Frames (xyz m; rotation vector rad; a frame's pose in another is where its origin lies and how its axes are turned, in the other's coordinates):
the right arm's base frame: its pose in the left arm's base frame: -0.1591 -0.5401 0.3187 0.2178 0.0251 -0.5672
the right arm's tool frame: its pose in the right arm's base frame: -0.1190 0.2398 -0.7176 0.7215 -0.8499 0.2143
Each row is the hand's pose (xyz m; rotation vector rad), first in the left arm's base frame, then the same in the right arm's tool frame.
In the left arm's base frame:
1: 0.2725 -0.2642 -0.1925 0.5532 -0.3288 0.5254
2: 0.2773 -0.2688 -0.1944 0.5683 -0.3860 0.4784
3: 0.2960 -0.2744 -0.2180 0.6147 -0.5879 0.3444
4: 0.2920 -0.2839 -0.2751 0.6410 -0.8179 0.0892
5: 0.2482 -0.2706 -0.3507 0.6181 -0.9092 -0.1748
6: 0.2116 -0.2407 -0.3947 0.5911 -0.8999 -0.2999
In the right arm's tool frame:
1: 0.3445 -0.0109 -0.2443 0.1861 0.9267 0.6215
2: 0.3483 -0.0156 -0.2478 0.1855 0.8608 0.5888
3: 0.3449 -0.0354 -0.2708 0.1988 0.6361 0.5028
4: 0.3112 -0.0806 -0.2845 0.1490 0.3499 0.3392
5: 0.2332 -0.1214 -0.2767 0.0326 0.1825 0.1653
6: 0.1695 -0.1287 -0.2692 -0.0462 0.1474 0.0791

